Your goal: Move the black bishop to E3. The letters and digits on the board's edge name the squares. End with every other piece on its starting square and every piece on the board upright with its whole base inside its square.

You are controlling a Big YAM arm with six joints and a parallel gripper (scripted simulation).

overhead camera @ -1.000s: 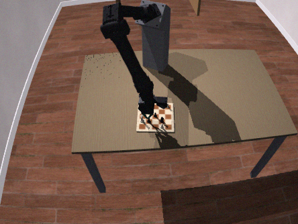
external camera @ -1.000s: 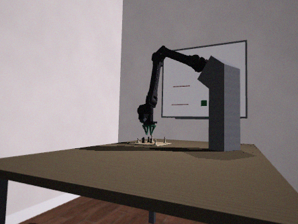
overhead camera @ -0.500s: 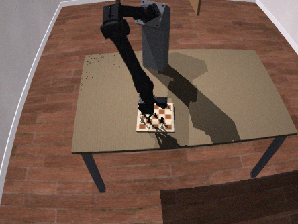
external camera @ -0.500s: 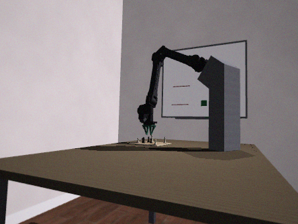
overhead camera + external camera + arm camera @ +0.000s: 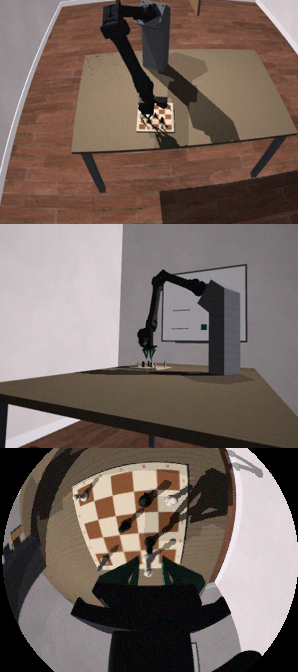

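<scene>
The black bishop is 40 mm below my hand. The rest, counted from my hand: chessboard (10 mm behind, 60 mm to the left, 60 mm below).
</scene>
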